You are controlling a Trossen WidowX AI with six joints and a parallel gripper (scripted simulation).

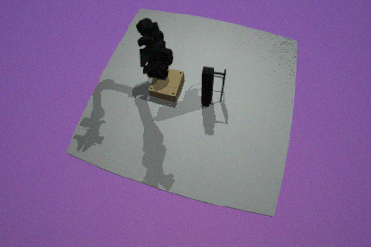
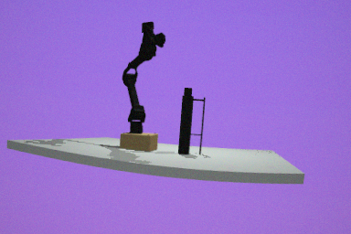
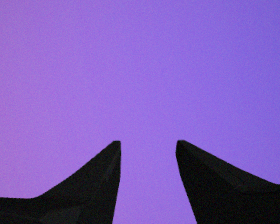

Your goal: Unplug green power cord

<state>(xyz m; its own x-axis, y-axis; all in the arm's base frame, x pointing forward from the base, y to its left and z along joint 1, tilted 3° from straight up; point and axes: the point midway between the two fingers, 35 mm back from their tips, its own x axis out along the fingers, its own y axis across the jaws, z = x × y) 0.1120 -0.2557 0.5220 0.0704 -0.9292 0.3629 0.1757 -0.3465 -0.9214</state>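
The green plug is 190 mm ahead of my gripper tip, 320 mm to the left of it and 450 mm below it. The rest, counted from my gripper tip: dark grey block (180 mm ahead, 400 mm to the left, 610 mm below); tall black column (200 mm ahead, 230 mm to the left, 440 mm below).
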